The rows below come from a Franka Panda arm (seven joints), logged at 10 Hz.
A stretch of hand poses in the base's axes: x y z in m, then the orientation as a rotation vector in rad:
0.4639 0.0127 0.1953 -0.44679 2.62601 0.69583
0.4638 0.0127 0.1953 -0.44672 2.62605 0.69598
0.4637 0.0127 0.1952 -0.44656 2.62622 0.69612
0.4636 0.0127 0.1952 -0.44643 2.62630 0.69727
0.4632 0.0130 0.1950 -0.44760 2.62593 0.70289
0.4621 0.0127 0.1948 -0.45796 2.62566 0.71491
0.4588 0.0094 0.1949 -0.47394 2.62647 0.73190
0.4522 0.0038 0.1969 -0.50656 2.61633 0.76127
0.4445 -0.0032 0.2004 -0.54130 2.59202 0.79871
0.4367 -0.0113 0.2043 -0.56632 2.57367 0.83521
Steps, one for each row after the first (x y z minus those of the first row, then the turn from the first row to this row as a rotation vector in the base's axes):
-0.0001 0.0000 0.0000 0.00009 0.00009 -0.00002
-0.0002 0.0000 -0.0001 0.00015 0.00030 -0.00009
-0.0003 0.0000 -0.0001 0.00088 0.00075 0.00005
-0.0007 0.0003 -0.0003 0.00435 0.00217 0.00192
-0.0018 0.0000 -0.0005 0.01034 0.00539 0.01149
-0.0051 -0.0033 -0.0004 0.01817 0.01113 0.02605
-0.0117 -0.0089 0.0016 0.03439 0.01069 0.05375
-0.0194 -0.0159 0.0051 0.05969 0.00073 0.08358
-0.0272 -0.0240 0.0090 0.08401 -0.00318 0.10709

